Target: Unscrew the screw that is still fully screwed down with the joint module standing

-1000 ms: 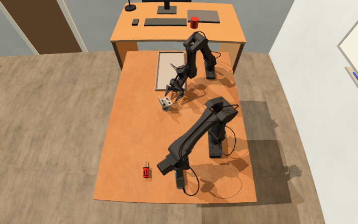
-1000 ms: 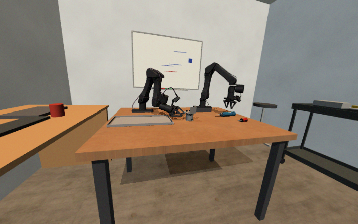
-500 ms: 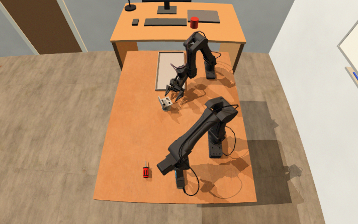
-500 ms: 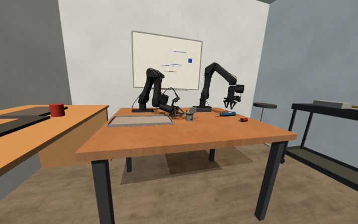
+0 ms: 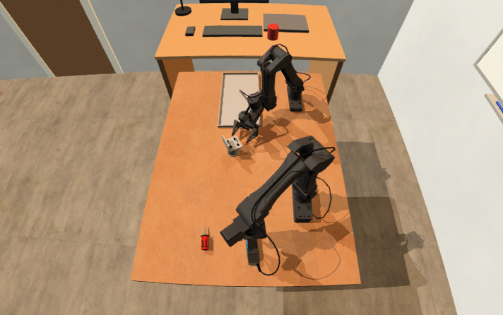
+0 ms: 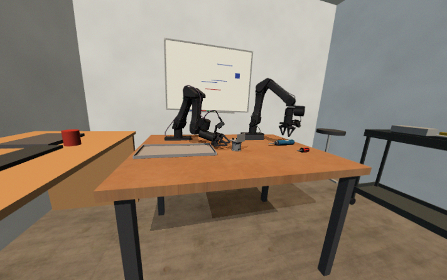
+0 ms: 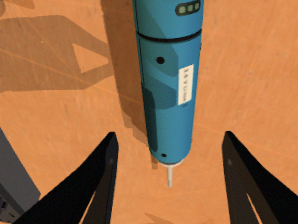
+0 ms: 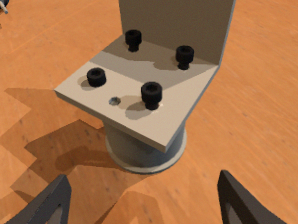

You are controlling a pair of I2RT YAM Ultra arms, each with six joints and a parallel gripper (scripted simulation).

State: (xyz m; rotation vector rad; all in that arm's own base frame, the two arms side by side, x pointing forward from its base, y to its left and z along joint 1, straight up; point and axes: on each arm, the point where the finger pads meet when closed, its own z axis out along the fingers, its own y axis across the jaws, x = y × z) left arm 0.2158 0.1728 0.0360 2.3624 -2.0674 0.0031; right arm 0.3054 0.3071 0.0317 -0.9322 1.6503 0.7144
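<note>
My right hand is 5 cm to the right of the l-shaped bracket, 3 cm below it and 3 cm short of it. Round my right hand: small red screwdriver: 49 cm to the left, 11 cm ahead, 2 cm below; grey bit: 34 cm to the left, 6 cm behind, 2 cm below; grey tray: 31 cm to the right, 3 cm below, 2 cm ahead.
</note>
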